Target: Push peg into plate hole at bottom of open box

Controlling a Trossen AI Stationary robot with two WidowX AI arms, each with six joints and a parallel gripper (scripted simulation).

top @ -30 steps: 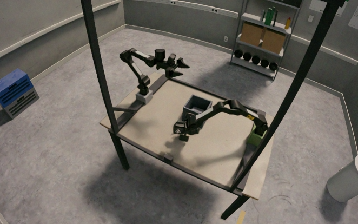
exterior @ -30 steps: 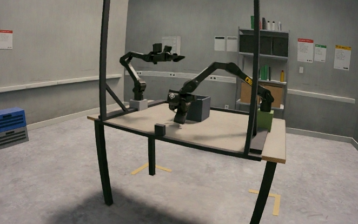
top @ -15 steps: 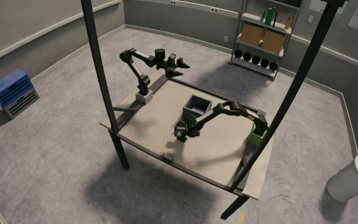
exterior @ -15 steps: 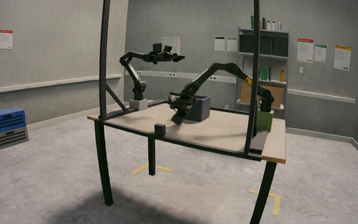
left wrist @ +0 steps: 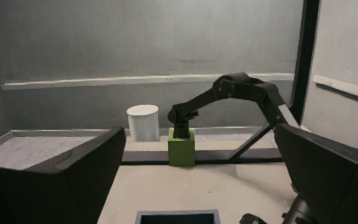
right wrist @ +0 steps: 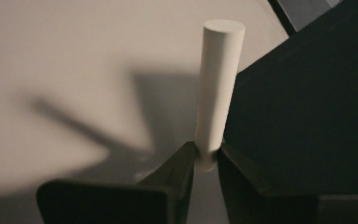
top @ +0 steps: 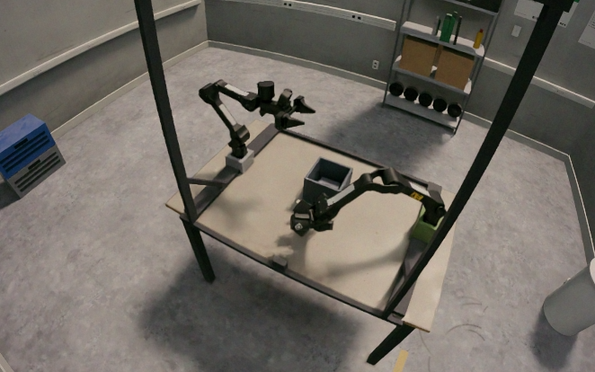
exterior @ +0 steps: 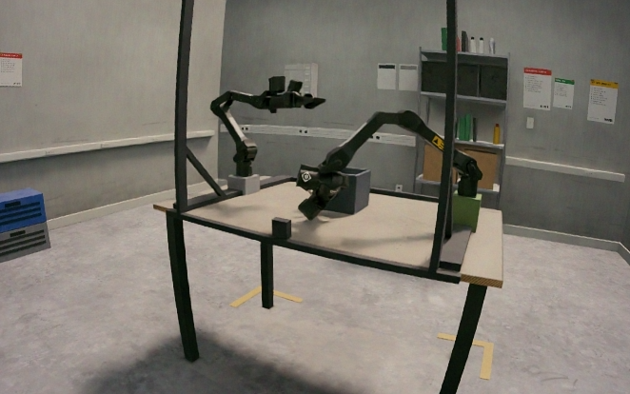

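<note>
Right now the peg is 3 cm to the left of my right hand and 1 cm ahead of it.
</note>
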